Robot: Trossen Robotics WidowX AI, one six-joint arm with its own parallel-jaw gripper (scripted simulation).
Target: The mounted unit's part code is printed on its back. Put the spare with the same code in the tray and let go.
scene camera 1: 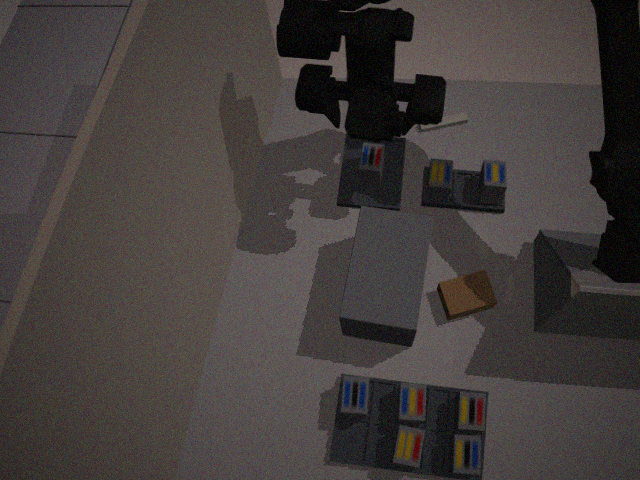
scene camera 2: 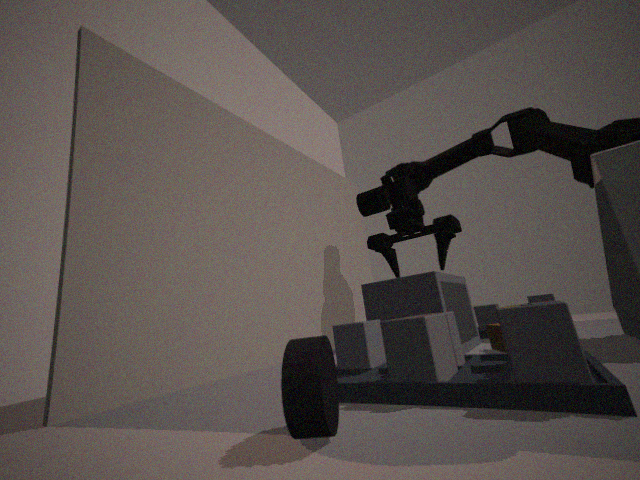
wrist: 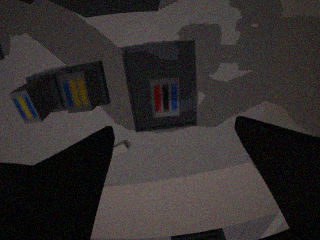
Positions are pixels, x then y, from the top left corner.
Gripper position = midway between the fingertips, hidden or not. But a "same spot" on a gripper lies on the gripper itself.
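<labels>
The gripper and a spare block are visible in scene camera 1; a black wheel is out of frame in scene camera 1. The gripper shows in scene camera 2 (419, 274), and the black wheel shows in scene camera 2 (310, 398). The gripper and the spare block are visible in the wrist view; the black wheel is out of frame in the wrist view. On the gripper (wrist: 65, 189) is the same spot as (scene camera 1: 407, 114). On the spare block (wrist: 165, 87) is the same spot as (scene camera 1: 370, 163).
</labels>
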